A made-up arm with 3 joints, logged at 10 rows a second.
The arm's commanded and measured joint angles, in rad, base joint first. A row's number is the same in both.
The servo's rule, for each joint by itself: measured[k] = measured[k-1] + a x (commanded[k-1-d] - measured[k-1]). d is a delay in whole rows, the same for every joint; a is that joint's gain. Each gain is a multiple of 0.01, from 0.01 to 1. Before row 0 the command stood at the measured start. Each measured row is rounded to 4 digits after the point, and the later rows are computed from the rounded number. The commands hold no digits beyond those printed.
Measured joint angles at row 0:
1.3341, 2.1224, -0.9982
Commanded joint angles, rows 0 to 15:
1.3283, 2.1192, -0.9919
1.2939, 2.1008, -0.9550
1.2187, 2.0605, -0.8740
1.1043, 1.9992, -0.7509
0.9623, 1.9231, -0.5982
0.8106, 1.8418, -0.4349
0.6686, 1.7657, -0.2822
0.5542, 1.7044, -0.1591
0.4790, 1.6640, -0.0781
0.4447, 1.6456, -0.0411
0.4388, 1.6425, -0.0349
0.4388, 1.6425, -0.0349
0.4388, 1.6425, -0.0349
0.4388, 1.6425, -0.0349
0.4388, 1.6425, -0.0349
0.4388, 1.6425, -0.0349
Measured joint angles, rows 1 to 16:
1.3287, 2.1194, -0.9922
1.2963, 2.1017, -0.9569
1.2241, 2.0626, -0.8781
1.1127, 2.0024, -0.7573
0.9728, 1.9271, -0.6062
0.8220, 1.8461, -0.4435
0.6793, 1.7697, -0.2903
0.5630, 1.7077, -0.1657
0.4849, 1.6662, -0.0825
0.4475, 1.6466, -0.0432
0.4394, 1.6427, -0.0353
0.4388, 1.6425, -0.0349
0.4388, 1.6425, -0.0349
0.4388, 1.6425, -0.0349
0.4388, 1.6425, -0.0349
0.4388, 1.6425, -0.0349
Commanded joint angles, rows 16 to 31:
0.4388, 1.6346, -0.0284
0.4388, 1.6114, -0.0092
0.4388, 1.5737, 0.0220
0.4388, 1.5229, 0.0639
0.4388, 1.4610, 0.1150
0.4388, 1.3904, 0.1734
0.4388, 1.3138, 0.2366
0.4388, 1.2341, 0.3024
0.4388, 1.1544, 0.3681
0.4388, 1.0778, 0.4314
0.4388, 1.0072, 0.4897
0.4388, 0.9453, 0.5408
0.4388, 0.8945, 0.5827
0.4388, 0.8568, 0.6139
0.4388, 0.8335, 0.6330
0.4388, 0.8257, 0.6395
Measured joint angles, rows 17 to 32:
0.4388, 1.6350, -0.0287
0.4388, 1.6126, -0.0102
0.4388, 1.5756, 0.0204
0.4388, 1.5255, 0.0617
0.4388, 1.4642, 0.1123
0.4388, 1.3941, 0.1703
0.4388, 1.3178, 0.2333
0.4388, 1.2383, 0.2989
0.4388, 1.1586, 0.3646
0.4388, 1.0818, 0.4281
0.4388, 1.0109, 0.4866
0.4388, 0.9486, 0.5381
0.4388, 0.8972, 0.5805
0.4388, 0.8588, 0.6122
0.4388, 0.8348, 0.6320
0.4388, 0.8262, 0.6391

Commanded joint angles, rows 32 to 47:
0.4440, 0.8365, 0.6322
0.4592, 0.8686, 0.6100
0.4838, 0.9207, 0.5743
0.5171, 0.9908, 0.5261
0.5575, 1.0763, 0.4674
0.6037, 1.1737, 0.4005
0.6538, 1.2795, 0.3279
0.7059, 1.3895, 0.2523
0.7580, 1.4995, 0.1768
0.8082, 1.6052, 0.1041
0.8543, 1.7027, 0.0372
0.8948, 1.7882, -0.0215
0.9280, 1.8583, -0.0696
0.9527, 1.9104, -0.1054
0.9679, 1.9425, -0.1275
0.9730, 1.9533, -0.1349
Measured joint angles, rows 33 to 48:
0.4436, 0.8360, 0.6325
0.4581, 0.8670, 0.6111
0.4820, 0.9180, 0.5761
0.5146, 0.9872, 0.5286
0.5545, 1.0718, 0.4705
0.6003, 1.1686, 0.4040
0.6501, 1.2740, 0.3317
0.7020, 1.3837, 0.2563
0.7541, 1.4937, 0.1808
0.8044, 1.5996, 0.1079
0.8508, 1.6975, 0.0407
0.8917, 1.7837, -0.0184
0.9255, 1.8546, -0.0670
0.9508, 1.9076, -0.1035
0.9667, 1.9408, -0.1263
0.9726, 1.9527, -0.1345

